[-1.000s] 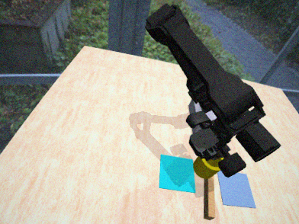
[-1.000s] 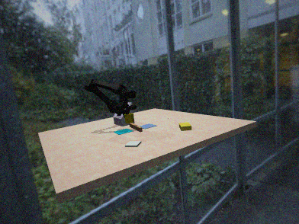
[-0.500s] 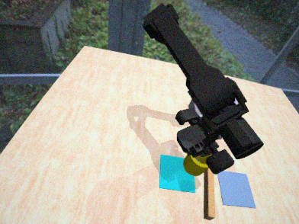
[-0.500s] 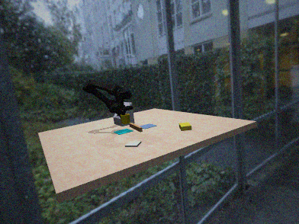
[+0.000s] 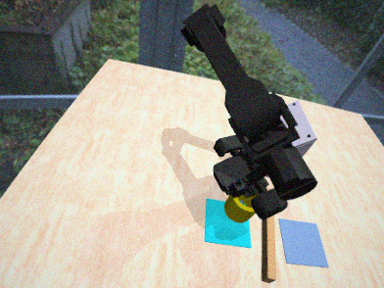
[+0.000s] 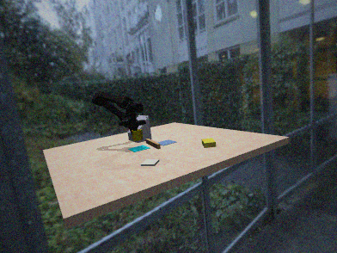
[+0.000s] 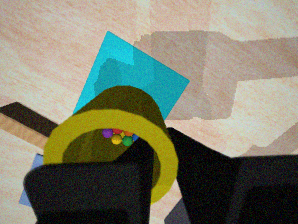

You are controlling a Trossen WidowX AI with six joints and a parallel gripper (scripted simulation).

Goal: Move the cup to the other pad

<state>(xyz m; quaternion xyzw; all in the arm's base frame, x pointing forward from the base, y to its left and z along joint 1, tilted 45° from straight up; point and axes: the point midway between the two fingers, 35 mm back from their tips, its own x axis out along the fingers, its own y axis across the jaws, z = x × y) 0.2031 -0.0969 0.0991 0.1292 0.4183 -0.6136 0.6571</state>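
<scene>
My gripper tip is now 3 cm short of the cyan pad, 1 cm to the right of it and 10 cm above it. The rest, counted from my gripper tip: wooden bar (5 cm ahead, 11 cm to the left, 9 cm below); then yellow cup (2 cm ahead, 1 cm to the left); then light blue pad (8 cm ahead, 21 cm to the left, 10 cm below).
</scene>
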